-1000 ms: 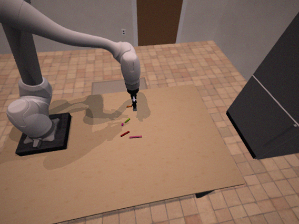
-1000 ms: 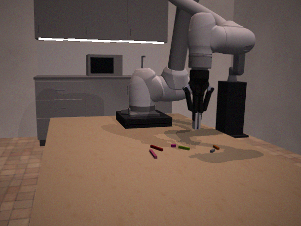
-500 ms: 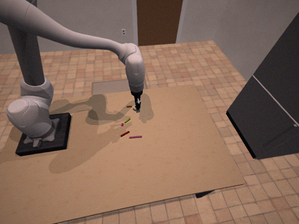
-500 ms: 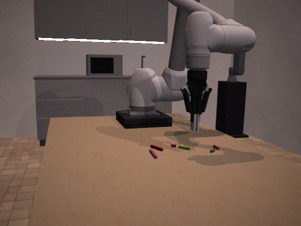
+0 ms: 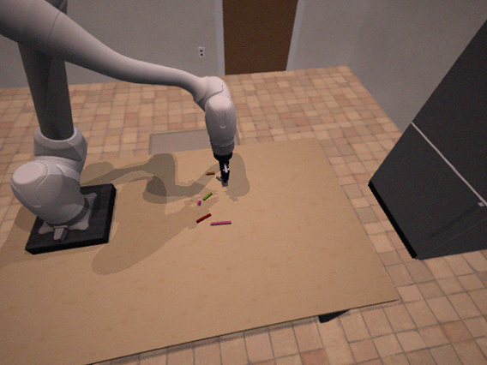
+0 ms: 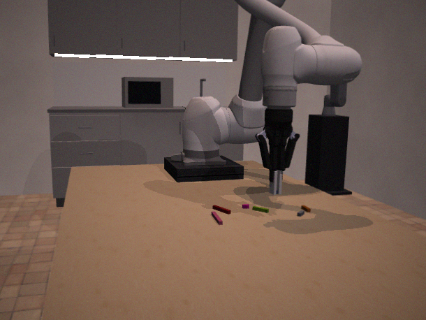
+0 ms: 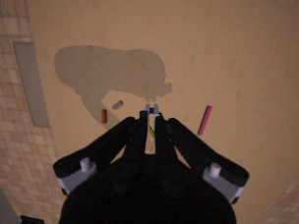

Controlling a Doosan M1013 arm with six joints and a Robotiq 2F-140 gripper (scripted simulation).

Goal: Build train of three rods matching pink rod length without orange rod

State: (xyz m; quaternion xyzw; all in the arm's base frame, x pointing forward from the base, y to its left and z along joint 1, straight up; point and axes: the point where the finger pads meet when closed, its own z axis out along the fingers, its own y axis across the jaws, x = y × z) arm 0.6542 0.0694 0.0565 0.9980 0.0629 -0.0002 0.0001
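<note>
Now: hand 2 cm past the grey rod, 9 cm to the right of it and 10 cm above it. Also, from my hand: magenta rod: 12 cm behind, 4 cm to the right, 10 cm below; blue rod: 3 cm below; lime rod: 8 cm behind, 1 cm to the right, 10 cm below.
</note>
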